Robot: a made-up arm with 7 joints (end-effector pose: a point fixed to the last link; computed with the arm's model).
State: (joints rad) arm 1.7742 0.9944 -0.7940 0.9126 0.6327 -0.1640 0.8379
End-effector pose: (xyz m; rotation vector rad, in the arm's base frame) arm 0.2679 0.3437 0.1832 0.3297 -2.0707 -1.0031
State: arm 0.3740 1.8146 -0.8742 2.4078 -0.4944 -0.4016 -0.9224
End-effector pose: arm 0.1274 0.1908 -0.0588 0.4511 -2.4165 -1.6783
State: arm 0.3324 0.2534 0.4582 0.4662 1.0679 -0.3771 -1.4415
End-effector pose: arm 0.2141 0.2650 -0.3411 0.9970 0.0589 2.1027
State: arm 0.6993 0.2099 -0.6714 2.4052 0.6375 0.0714 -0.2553
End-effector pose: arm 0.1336 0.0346 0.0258 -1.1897 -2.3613 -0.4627
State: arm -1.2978 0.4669 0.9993 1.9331 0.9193 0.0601 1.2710
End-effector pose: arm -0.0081 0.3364 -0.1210 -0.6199 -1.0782 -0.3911
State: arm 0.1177 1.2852 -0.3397 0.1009 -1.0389 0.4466 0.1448
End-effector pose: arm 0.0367 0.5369 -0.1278 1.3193 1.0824 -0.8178
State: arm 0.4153 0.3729 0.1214 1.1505 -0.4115 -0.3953 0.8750
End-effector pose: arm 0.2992 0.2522 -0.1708 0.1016 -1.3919 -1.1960
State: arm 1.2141 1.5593 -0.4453 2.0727 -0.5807 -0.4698 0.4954
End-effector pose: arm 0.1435 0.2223 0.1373 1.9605 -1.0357 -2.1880
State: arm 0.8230 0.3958 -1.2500 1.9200 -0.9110 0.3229 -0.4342
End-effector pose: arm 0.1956 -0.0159 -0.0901 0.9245 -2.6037 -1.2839
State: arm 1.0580 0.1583 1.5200 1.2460 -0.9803 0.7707 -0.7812
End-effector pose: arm 0.2230 0.3735 -0.1131 1.0949 -0.1152 1.5966
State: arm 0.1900 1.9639 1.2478 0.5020 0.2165 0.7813 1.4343
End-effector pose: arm -0.0140 0.4591 0.2555 0.1513 -1.6054 -0.0050
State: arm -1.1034 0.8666 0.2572 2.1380 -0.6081 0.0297 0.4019
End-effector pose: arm 0.0620 0.2197 -0.1752 0.2800 -0.6811 -1.5944
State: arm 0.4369 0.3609 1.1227 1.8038 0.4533 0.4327 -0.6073
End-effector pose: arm 0.1212 0.3599 -0.0343 0.7420 -1.7111 1.6737
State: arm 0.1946 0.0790 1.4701 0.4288 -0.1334 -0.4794 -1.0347
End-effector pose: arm 0.0889 0.2434 -0.4022 1.3847 -0.1957 1.7302
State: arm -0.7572 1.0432 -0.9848 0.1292 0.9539 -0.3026 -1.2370
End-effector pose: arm -0.1545 0.4842 -0.1870 1.9647 -0.0080 -0.7532
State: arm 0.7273 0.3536 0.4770 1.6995 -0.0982 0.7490 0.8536
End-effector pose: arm 0.2410 0.2779 0.0287 -0.0710 -1.6968 -0.2368
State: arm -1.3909 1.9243 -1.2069 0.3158 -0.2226 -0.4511 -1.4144
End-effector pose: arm 0.0903 0.5430 -0.0090 0.3311 -0.0300 -2.7160
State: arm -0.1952 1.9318 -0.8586 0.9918 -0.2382 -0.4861 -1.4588
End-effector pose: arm 0.1185 0.4844 -0.0380 1.6303 -1.3485 -1.6707
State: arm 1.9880 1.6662 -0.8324 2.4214 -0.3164 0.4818 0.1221
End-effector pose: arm 0.0557 0.1724 0.1344 2.4295 -1.8317 -0.7662
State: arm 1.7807 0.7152 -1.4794 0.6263 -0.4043 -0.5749 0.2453
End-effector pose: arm 0.3760 0.2785 0.0925 1.2402 -1.1793 -1.8630
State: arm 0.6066 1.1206 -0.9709 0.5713 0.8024 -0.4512 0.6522
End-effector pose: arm 0.2089 0.4379 -0.1801 0.1676 -1.0393 -0.6613
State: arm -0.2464 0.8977 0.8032 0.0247 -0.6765 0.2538 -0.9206
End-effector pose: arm -0.0625 0.4643 -0.2645 1.8249 0.4467 -0.0793
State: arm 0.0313 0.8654 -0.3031 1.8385 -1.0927 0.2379 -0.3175
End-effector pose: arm 0.2126 0.1930 -0.1436 1.6442 -1.5172 -1.3886
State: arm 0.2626 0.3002 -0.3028 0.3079 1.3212 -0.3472 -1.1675
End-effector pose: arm 0.1714 0.2248 -0.3859 1.0552 -0.2409 1.4213
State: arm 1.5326 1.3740 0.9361 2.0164 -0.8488 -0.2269 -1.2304
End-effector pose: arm -0.1333 0.2644 0.1261 -1.1200 0.1448 -0.7967
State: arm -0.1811 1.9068 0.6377 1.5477 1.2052 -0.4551 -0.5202
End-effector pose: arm 0.2145 0.2806 0.1636 0.6258 -2.5822 -0.1098
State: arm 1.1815 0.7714 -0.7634 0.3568 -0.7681 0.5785 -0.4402
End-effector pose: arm 0.3399 0.3754 -0.0778 2.0326 -0.3817 -0.5115
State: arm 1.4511 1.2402 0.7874 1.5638 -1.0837 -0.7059 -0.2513
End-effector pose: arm -0.0615 0.3738 0.1680 -2.4682 0.9292 -0.1471
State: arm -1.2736 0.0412 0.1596 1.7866 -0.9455 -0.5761 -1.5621
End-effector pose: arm -0.0940 0.1589 -0.2567 1.3801 -1.5562 -0.1179
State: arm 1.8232 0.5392 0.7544 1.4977 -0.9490 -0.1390 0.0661
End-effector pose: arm 0.0746 0.3683 0.1889 -1.8712 2.2271 -1.1392
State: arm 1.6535 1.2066 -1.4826 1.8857 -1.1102 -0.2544 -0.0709
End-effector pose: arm 0.2492 0.1762 0.0397 -1.5919 1.1235 2.0181
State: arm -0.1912 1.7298 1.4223 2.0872 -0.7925 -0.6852 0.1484
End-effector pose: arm 0.0681 0.1883 0.1990 -1.9224 0.6588 1.4866
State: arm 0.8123 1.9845 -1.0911 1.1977 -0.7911 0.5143 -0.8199
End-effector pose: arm 0.1041 0.4643 0.0351 2.7210 0.0376 -1.4787
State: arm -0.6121 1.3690 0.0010 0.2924 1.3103 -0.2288 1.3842
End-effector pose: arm 0.0037 0.5397 -0.1081 -0.1004 -0.7742 -0.1468
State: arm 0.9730 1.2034 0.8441 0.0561 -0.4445 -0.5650 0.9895
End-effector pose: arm 0.1283 0.5316 -0.0771 0.5262 -1.5659 -0.1728
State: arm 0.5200 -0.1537 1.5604 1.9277 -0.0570 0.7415 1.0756
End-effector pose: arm 0.0848 0.3054 -0.1437 -0.2255 -1.8054 0.7988
